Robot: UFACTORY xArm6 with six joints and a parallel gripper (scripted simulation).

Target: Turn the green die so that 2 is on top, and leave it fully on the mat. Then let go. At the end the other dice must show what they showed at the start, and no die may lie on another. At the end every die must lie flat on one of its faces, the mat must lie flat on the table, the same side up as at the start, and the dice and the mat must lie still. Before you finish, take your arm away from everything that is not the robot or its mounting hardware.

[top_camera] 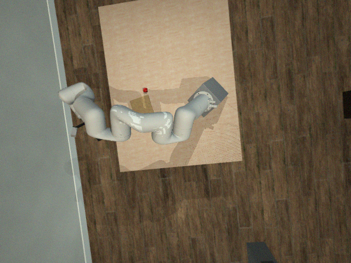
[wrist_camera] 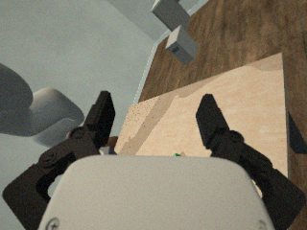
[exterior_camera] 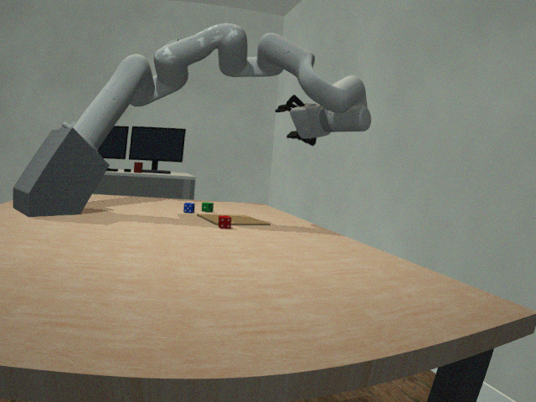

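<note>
Now: hand 13 cm past the red die, 33 cm to the left of it and 27 cm above it. Also, from my hand: tan mat 13 cm behind, 21 cm to the right, 28 cm below; blue die 25 cm behind, 14 cm to the right, 27 cm below; green die 20 cm behind, 8 cm to the right, 27 cm below.
</note>
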